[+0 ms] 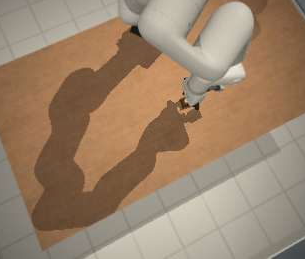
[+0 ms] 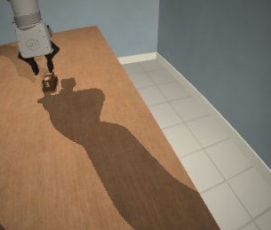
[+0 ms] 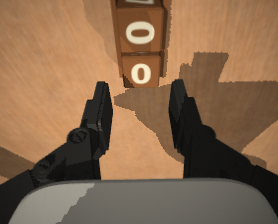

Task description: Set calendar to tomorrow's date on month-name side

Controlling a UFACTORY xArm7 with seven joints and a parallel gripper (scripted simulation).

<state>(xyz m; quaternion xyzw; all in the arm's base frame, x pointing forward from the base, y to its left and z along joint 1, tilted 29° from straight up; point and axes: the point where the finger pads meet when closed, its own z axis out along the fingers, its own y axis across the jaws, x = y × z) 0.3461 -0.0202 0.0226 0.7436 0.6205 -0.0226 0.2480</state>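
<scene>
Right now my hand is 6 cm above the brown wooden cube. Round my hand: brown wooden tray: 8 cm below, 2 cm to the left.
</scene>
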